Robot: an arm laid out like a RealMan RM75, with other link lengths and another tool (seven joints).
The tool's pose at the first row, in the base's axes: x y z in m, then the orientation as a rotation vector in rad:
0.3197 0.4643 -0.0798 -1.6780 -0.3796 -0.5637
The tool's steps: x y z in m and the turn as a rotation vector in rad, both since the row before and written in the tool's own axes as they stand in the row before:
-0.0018 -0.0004 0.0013 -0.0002 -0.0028 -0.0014
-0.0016 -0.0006 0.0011 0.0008 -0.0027 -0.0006
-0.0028 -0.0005 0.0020 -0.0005 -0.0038 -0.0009
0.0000 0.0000 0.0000 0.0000 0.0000 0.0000
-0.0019 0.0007 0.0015 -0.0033 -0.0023 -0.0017
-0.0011 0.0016 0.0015 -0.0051 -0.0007 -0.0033
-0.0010 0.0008 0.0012 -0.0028 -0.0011 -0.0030
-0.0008 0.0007 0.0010 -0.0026 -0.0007 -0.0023
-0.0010 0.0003 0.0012 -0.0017 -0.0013 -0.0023
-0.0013 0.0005 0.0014 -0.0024 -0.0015 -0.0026
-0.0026 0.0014 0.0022 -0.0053 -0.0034 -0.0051
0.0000 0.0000 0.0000 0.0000 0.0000 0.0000
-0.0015 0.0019 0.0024 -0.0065 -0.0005 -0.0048
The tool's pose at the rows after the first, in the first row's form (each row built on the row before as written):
0.3182 0.4658 -0.0806 -1.6790 -0.3828 -0.5625
0.3167 0.4671 -0.0811 -1.6791 -0.3854 -0.5605
0.3144 0.4693 -0.0825 -1.6808 -0.3888 -0.5582
0.3144 0.4693 -0.0825 -1.6808 -0.3888 -0.5582
0.3134 0.4707 -0.0843 -1.6845 -0.3912 -0.5585
0.3136 0.4719 -0.0864 -1.6893 -0.3934 -0.5618
0.3134 0.4730 -0.0878 -1.6920 -0.3962 -0.5639
0.3133 0.4739 -0.0890 -1.6945 -0.3981 -0.5657
0.3128 0.4751 -0.0900 -1.6963 -0.4006 -0.5668
0.3122 0.4764 -0.0913 -1.6988 -0.4034 -0.5681
0.3112 0.4784 -0.0942 -1.7044 -0.4091 -0.5705
0.3112 0.4784 -0.0942 -1.7044 -0.4091 -0.5705
0.3114 0.4804 -0.0969 -1.7102 -0.4122 -0.5755

